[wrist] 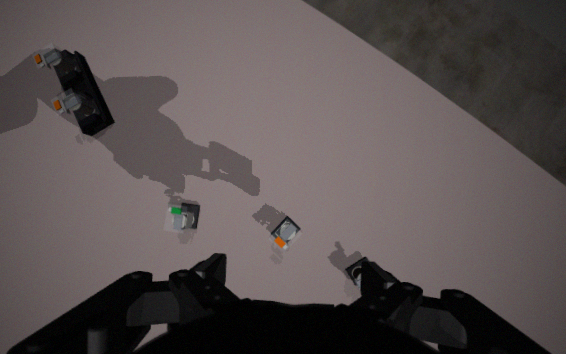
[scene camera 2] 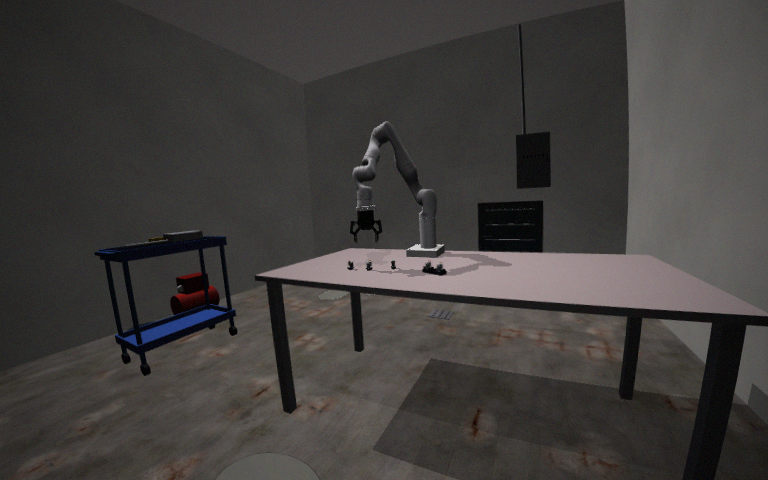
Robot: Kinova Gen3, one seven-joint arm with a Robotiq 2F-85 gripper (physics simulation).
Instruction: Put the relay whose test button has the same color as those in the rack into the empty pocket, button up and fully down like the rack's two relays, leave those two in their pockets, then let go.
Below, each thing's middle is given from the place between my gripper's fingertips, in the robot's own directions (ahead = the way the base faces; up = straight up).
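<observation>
The green-button relay (wrist: 180, 217) is 110 mm to the left of my gripper and 110 mm below it, and my gripper is also 30 mm past the relay. As for the black rack (wrist: 85, 83), I see it 30 mm ahead of my gripper, 320 mm to the left of it and 120 mm below it.
</observation>
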